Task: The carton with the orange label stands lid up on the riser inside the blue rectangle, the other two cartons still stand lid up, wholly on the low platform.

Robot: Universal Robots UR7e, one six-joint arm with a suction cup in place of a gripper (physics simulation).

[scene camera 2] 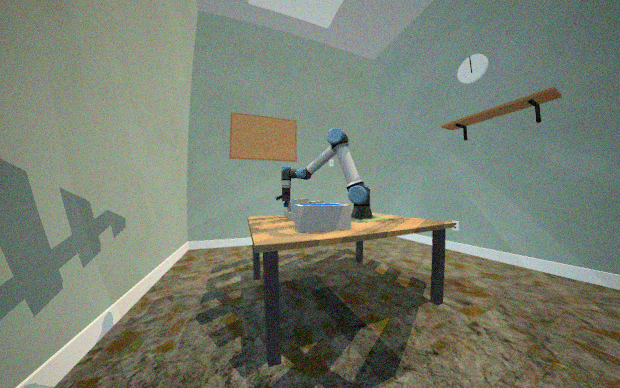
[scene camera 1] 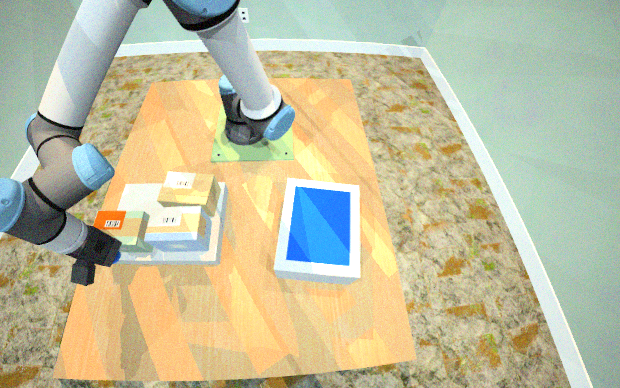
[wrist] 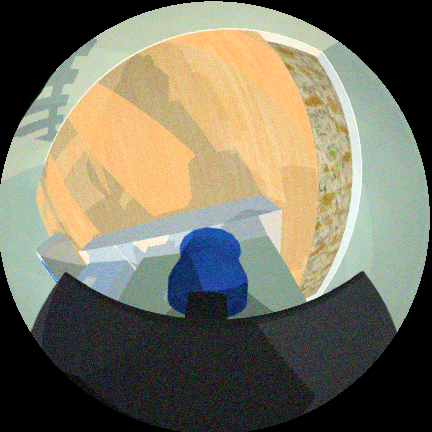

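Seen in the pictures: hand at its tool point: (scene camera 2: pixel 285 206) (wrist: pixel 209 253); arm's base at its link origin: (scene camera 2: pixel 361 217) (scene camera 1: pixel 246 130).
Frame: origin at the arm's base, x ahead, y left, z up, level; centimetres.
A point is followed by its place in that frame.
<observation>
The orange-label carton (scene camera 1: pixel 112 220) @[z 12.5, x 46.1, y -21.1 cm] stands lid up at the platform's left front; its green front face (wrist: pixel 145 280) @[z 7.5, x 51.0, y -14.6 cm] fills the lower wrist view. My blue suction cup (scene camera 1: pixel 118 258) (scene camera 2: pixel 286 204) (wrist: pixel 210 242) points down in front of that face, low and close to it, not on the lid. I cannot tell if it touches, and no carton hangs from it. A yellowish carton (scene camera 1: pixel 182 191) @[z 12.1, x 34.9, y -6.1 cm] and a bluish-white carton (scene camera 1: pixel 172 227) @[z 13.8, x 45.4, y -3.9 cm] stand lid up on the low platform (scene camera 1: pixel 132 195) @[z 4.1, x 35.0, y -26.3 cm] (wrist: pixel 180 225) @[z 2.8, x 53.5, y -17.3 cm]. The riser (scene camera 1: pixel 317 272) @[z 11.3, x 49.8, y 31.5 cm] (scene camera 2: pixel 322 218) @[z 5.3, x 39.0, y 41.1 cm] bears the blue rectangle (scene camera 1: pixel 320 225) @[z 11.3, x 38.2, y 31.0 cm], with no carton on it.
The bluish-white carton stands close to the right of the orange-label one, in the scene view. The riser stands right of the platform, across a stretch of wooden table (scene camera 1: pixel 240 320) @[z -0.7, x 62.7, y 14.2 cm]. The arm base sits on a green plate (scene camera 1: pixel 252 154) @[z 0.0, x 10.9, y 5.3 cm] at the back.
</observation>
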